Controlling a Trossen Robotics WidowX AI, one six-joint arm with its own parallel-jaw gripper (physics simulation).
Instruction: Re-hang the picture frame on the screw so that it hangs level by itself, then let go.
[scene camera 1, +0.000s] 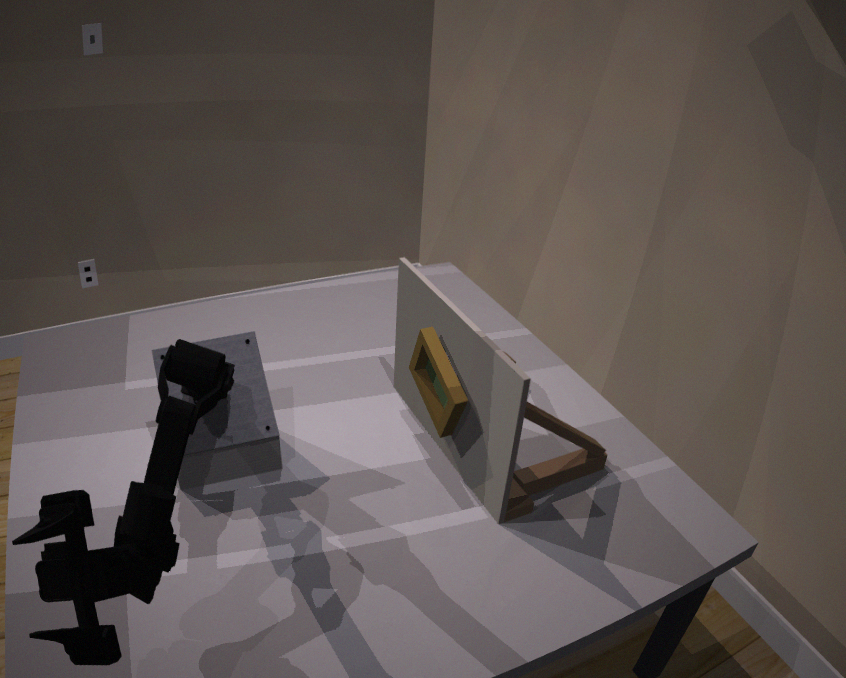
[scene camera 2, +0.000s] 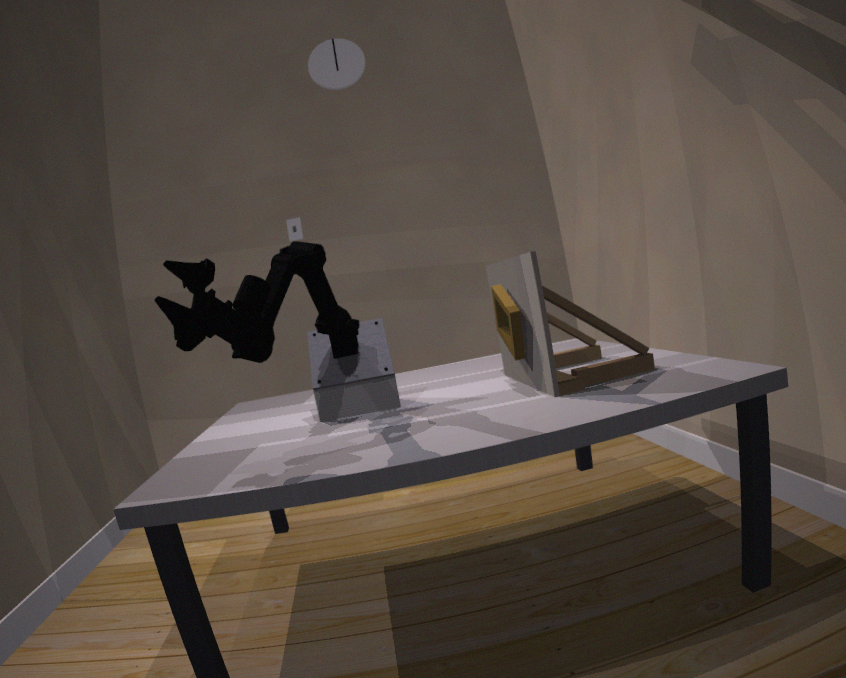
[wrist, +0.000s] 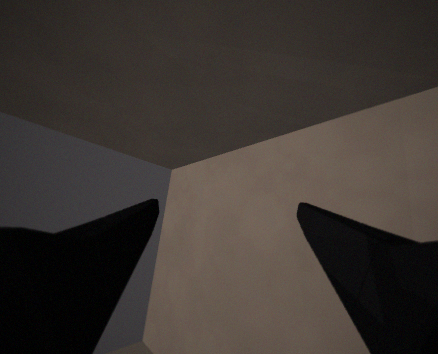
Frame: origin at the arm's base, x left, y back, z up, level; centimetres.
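Seen in the pictures: gripper, fingertip midpoint: (scene camera 1: 23, 589) (scene camera 2: 160, 279) (wrist: 228, 207); arm's base, link origin: (scene camera 2: 344, 347).
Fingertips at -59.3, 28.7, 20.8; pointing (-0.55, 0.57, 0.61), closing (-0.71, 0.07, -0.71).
Note:
Offsets run from my fingertips to a thing's top centre, as dx, dy, dz. "spot": to the spot under its first point. Level surfaces: height alone.
The yellow picture frame @(+45.6, -69.0, -12.0) (scene camera 1: 443, 363) (scene camera 2: 516, 337) is against the front face of the pale upright board (scene camera 1: 418, 300) (scene camera 2: 509, 276). It is tilted in scene camera 1, with its end nearer the camera lower than its far end. The screw does not show in any view. My gripper (scene camera 1: 22, 589) (scene camera 2: 161, 281) (wrist: 228, 207) is open and empty, with its fingers wide apart. It is raised at the far left, well away from the picture frame, and points away from the board. The picture frame does not show in the wrist view.
The grey base block (scene camera 1: 236, 388) (scene camera 2: 356, 399) of the arm stands on the table @(dz -37.4) (scene camera 1: 579, 565) (scene camera 2: 494, 430), left of the board. Brown wooden braces @(spot: +27.8, -86.4, -33.5) (scene camera 1: 557, 466) (scene camera 2: 614, 365) support the board from behind. Walls stand beyond the table.

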